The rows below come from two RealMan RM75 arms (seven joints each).
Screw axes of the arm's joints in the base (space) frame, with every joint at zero. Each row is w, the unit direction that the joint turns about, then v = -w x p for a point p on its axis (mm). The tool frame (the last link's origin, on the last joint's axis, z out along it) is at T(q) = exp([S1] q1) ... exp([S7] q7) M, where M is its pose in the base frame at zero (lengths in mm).
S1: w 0 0 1 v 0.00 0.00 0.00
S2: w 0 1 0 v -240.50 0.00 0.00
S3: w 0 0 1 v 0.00 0.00 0.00
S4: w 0 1 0 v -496.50 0.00 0.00
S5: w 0 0 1 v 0.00 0.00 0.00
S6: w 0 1 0 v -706.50 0.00 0.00
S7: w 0 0 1 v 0.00 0.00 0.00
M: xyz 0.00 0.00 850.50 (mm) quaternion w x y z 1 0 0 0
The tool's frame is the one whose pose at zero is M.
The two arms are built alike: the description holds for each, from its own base.
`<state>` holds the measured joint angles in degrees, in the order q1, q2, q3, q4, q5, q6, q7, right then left.
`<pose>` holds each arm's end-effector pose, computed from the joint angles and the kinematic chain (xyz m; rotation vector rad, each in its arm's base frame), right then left.
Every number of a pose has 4 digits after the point. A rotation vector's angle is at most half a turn.
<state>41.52 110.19 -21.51 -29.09 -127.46 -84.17 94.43 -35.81 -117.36 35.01 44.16 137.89 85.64 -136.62</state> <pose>0.2666 0.3935 0.0595 -2.5115 0.9692 0.6614 -0.2829 0.3562 0.0232 -2.2807 -1.7911 -0.3293</pose>
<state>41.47 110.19 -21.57 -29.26 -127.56 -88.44 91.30 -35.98 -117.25 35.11 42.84 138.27 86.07 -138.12</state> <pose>0.2602 0.3854 0.0580 -2.5952 0.8877 0.6833 -0.2838 0.3531 0.0187 -2.2701 -1.8489 -0.3192</pose>
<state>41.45 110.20 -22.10 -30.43 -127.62 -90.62 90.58 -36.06 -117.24 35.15 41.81 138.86 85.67 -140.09</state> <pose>0.2565 0.3825 0.0603 -2.6342 0.8442 0.6809 -0.2861 0.3514 0.0151 -2.2368 -1.9059 -0.3082</pose>
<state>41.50 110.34 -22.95 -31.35 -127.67 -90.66 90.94 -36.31 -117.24 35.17 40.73 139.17 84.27 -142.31</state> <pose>0.2551 0.3832 0.0608 -2.6433 0.8337 0.6612 -0.2881 0.3527 0.0118 -2.1867 -1.9551 -0.3083</pose>
